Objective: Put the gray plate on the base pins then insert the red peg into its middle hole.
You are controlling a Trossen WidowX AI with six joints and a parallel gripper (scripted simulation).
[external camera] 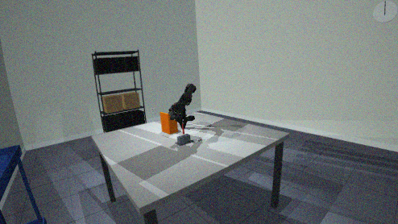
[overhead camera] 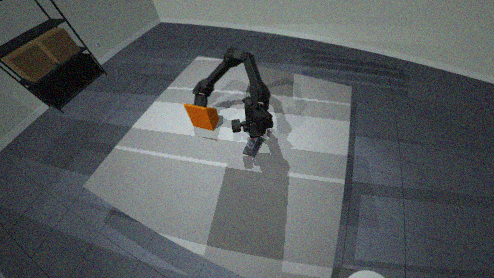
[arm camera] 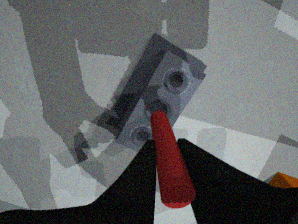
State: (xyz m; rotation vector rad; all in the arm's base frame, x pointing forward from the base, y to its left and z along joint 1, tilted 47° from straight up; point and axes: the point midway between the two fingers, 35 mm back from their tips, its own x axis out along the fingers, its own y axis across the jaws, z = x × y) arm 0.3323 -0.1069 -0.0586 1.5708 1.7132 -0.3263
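Now: the gray plate 70 mm below my gripper tip. Round my gripper tip: base 110 mm below; then red peg right at my gripper tip.
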